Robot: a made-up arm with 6 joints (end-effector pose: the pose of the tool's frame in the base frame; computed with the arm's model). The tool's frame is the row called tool.
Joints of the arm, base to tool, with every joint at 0 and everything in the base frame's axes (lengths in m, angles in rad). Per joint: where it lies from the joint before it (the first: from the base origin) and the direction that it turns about. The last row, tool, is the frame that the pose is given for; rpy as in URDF.
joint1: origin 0.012 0 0.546 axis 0 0 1
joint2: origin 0.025 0.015 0 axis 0 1 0
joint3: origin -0.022 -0.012 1.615 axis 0 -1 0
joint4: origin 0.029 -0.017 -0.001 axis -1 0 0
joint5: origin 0.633 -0.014 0.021 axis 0 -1 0
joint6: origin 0.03 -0.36 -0.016 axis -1 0 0
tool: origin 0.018 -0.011 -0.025 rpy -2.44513 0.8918 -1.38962
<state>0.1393 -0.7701 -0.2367 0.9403 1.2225 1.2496</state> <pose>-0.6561 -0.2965 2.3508 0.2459 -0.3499 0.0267 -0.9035</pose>
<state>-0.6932 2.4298 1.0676 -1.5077 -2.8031 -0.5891</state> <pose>0.6227 -0.6148 -1.3278 0.2590 -0.3186 0.2615 -0.8735</pose>
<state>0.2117 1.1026 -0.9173 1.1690 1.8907 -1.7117</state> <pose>1.4754 0.2307 0.5406 0.2091 -0.0056 0.2136 0.9543</pose>
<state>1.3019 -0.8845 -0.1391 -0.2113 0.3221 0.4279</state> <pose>0.2237 -0.7390 1.9808 0.7382 -0.6390 -0.0182 0.2157</pose>
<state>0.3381 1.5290 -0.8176 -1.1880 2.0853 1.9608</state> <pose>0.9786 0.1095 0.4220 0.5866 0.4587 -0.4481 0.4946</pose>
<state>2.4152 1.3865 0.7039 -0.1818 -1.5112 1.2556</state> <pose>-1.2530 1.6637 0.3744 0.6901 0.5305 0.4537 0.1912</pose>
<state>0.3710 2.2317 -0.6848 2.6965 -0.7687 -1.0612</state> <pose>0.5607 0.5264 -0.7614 0.6882 0.6720 -0.0002 -0.2735</pose>
